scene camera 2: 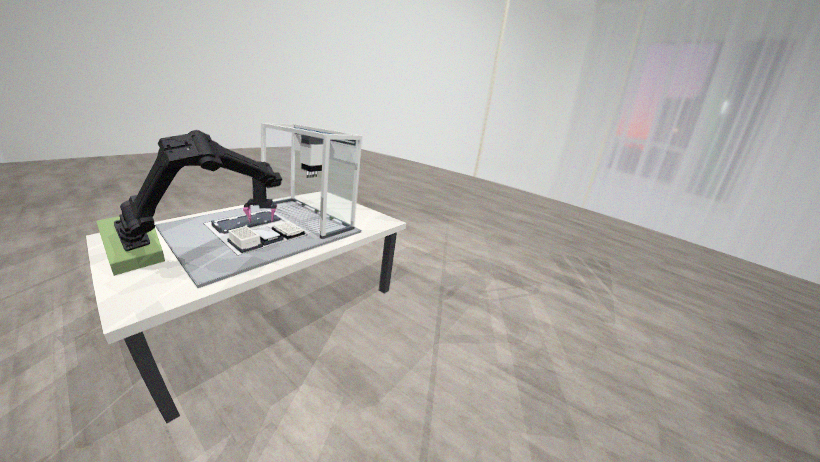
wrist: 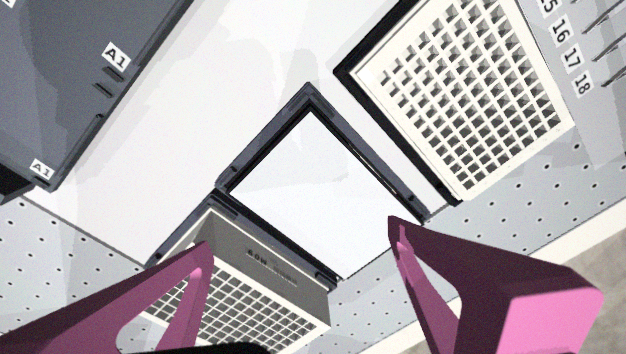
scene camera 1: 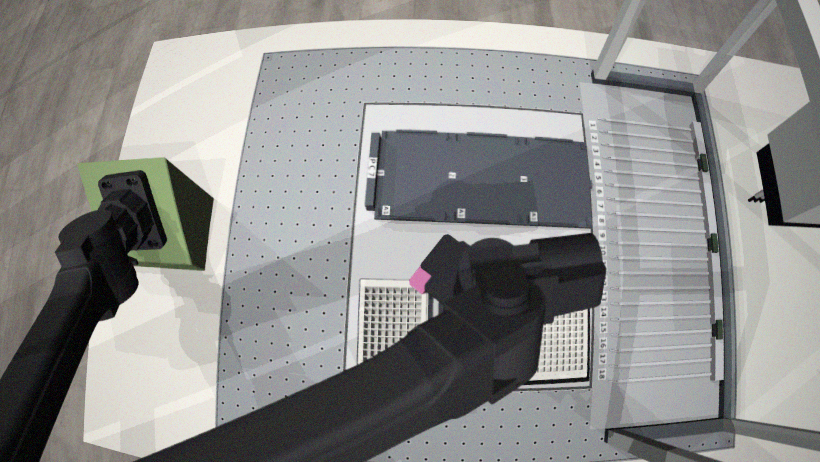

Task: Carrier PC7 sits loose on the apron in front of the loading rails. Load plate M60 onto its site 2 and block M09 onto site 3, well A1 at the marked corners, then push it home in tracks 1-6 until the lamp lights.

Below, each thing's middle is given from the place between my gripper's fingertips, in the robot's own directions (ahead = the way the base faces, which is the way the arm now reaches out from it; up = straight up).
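The black-framed plate point(wrist: 309, 182) is 5 cm below my hand, 1 cm ahead of it and 3 cm to the right of it, and going by their middles, it's the nearest to my hand of the things named here. The dark carrier point(scene camera 1: 413, 175) is 6 cm below my hand, 3 cm ahead of it and 19 cm to the left of it. And there's the frame with hanging head point(scene camera 1: 781, 162), which is 30 cm above my hand, 37 cm ahead of it and 8 cm to the left of it.
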